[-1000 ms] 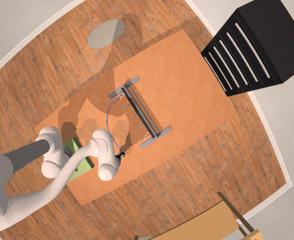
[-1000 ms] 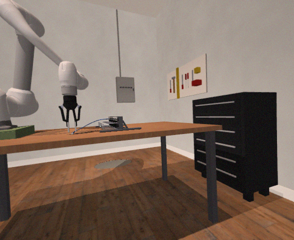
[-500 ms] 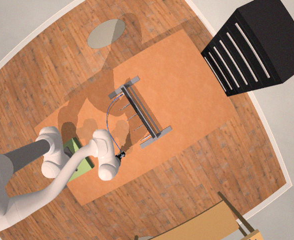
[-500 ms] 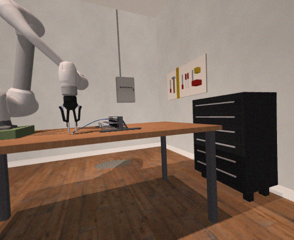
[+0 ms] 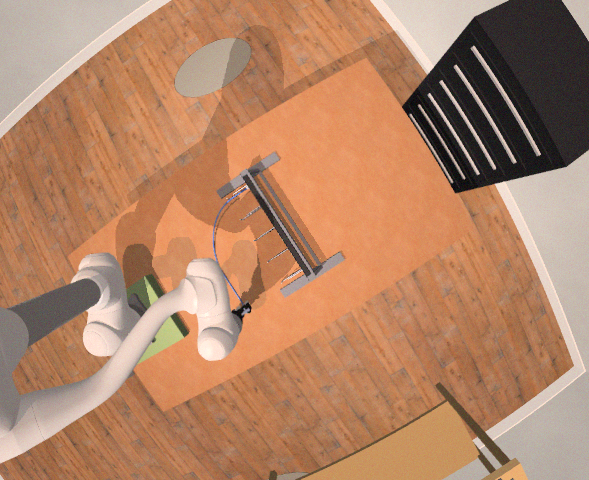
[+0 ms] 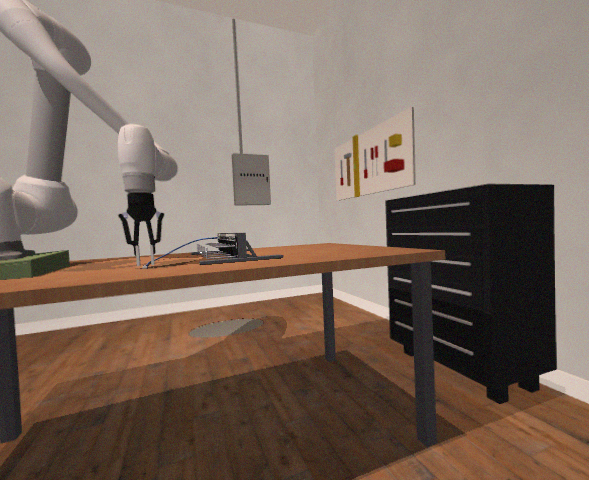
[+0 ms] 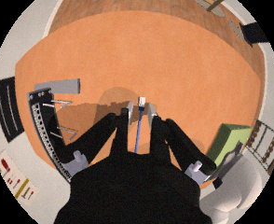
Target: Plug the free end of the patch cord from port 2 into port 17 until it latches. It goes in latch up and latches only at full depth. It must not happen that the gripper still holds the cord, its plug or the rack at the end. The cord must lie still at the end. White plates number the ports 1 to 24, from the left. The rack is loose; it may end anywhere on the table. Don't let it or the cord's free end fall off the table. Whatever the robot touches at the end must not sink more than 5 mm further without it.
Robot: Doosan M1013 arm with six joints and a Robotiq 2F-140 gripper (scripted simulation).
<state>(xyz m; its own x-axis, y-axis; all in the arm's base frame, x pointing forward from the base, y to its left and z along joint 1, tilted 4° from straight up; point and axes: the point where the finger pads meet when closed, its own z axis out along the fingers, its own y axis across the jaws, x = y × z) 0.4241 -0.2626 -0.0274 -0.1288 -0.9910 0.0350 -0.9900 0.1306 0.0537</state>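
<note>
The pale plug is 4 cm below my hand and 1 cm to the right of it.
</note>
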